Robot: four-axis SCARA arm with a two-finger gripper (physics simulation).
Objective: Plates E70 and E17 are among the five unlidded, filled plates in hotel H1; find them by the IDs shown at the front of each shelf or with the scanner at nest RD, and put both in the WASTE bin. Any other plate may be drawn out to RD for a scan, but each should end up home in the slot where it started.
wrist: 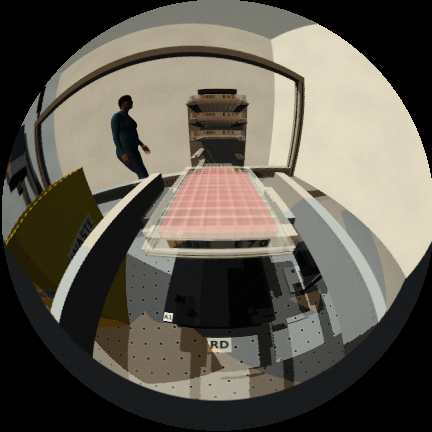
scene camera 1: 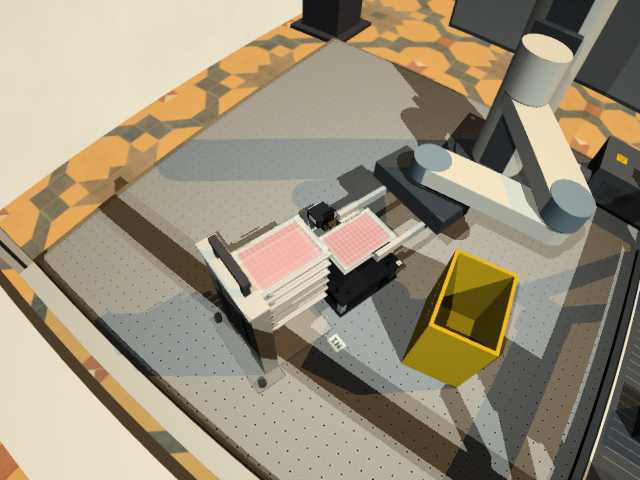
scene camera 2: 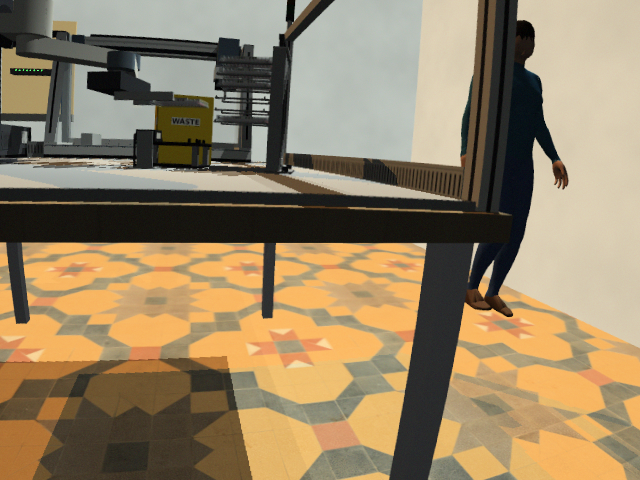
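Seen in the pictures: gripper, fingertip midpoint: (wrist: 217,180) (scene camera 1: 356,236) (scene camera 2: 180,99); arm's base at its link origin: (scene camera 1: 494,162).
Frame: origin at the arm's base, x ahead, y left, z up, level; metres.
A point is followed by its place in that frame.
Observation:
My gripper (scene camera 1: 357,233) {x 0.586, y -0.125, z 0.180 m} (wrist: 217,180) {x 0.586, y -0.125, z 0.180 m} is shut on plate E70 (scene camera 1: 359,239) {x 0.586, y -0.119, z 0.177 m} (scene camera 2: 196,103) {x 0.625, y -0.182, z 0.165 m} (wrist: 217,212) {x 0.545, y -0.113, z 0.177 m}, an unlidded plate with pink wells. Its ID shows on the near edge in the wrist view. The plate is level, in front of hotel H1 (scene camera 1: 263,304) {x 0.829, y -0.129, z 0.298 m} (scene camera 2: 277,108) {x 0.805, y -0.262, z 0.158 m} and raised above nest RD (scene camera 1: 361,289) {x 0.617, y -0.078, z 0.073 m} (scene camera 2: 144,148) (wrist: 220,295) {x 0.529, y -0.111, z 0.073 m}. Plate E17 (wrist: 217,115) {x 0.685, y -0.155, z 0.246 m} sits in the hotel, between plates labelled E01 (wrist: 217,97) {x 0.685, y -0.155, z 0.274 m} above and E71 (wrist: 217,133) {x 0.684, y -0.155, z 0.218 m} below. The lower shelves are hidden behind E70 in the wrist view. The yellow WASTE bin (scene camera 1: 439,359) {x 0.667, y 0.116, z 0.109 m} (scene camera 2: 170,147) {x 0.556, y 0.045, z 0.060 m} (wrist: 50,220) {x 0.567, y 0.046, z 0.187 m} stands upright.
A small black device (scene camera 1: 320,213) {x 0.530, y -0.245, z 0.096 m} (wrist: 306,257) {x 0.525, y -0.227, z 0.095 m} stands beside the nest. The H1 tag (scene camera 1: 336,342) {x 0.717, y -0.062, z 0.013 m} lies on the table before the hotel. The arm (scene camera 1: 485,193) {x 0.445, y 0.033, z 0.292 m} reaches in from the right in scene camera 1. A person (scene camera 2: 527,124) (wrist: 127,132) stands beyond the table.

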